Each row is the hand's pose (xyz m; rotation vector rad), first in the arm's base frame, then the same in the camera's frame.
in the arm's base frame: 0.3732 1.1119 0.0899 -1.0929 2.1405 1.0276
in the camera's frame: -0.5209 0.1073 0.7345 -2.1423 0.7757 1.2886
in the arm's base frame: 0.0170 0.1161 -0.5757 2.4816 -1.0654 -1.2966
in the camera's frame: 0.4250 -0.1933 -0.0247 2.8935 0.6474 -0.4986
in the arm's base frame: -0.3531 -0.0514 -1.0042 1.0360 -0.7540 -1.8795
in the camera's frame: 0.5503 -0.3188 -0.5879 1.7127 0.0155 -0.7472
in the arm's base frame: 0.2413 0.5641 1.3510 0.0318 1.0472 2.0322
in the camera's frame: -0.3070 -0.8513 1.7057 1.0541 -0.3275 -2.9272
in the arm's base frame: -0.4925 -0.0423 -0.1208 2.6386 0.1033 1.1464
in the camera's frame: 0.3208 -0.8802 0.0694 -1.7147 -1.1381 -1.6497
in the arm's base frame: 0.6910 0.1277 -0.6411 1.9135 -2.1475 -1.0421
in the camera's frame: 0.6389 0.3640 0.2952 -2.9103 0.5325 0.6535
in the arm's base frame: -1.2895 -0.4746 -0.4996 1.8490 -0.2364 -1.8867
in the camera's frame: 0.5479 -1.4589 -0.6916 1.9657 0.8736 -0.6769
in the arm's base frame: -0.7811 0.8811 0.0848 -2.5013 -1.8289 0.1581
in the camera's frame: -0.6680 -0.8650 0.0875 1.0340 2.8315 0.7414
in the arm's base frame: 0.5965 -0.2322 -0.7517 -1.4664 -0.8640 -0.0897
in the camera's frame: 0.9654 0.2145 0.1479 -0.4506 -1.8847 0.2437
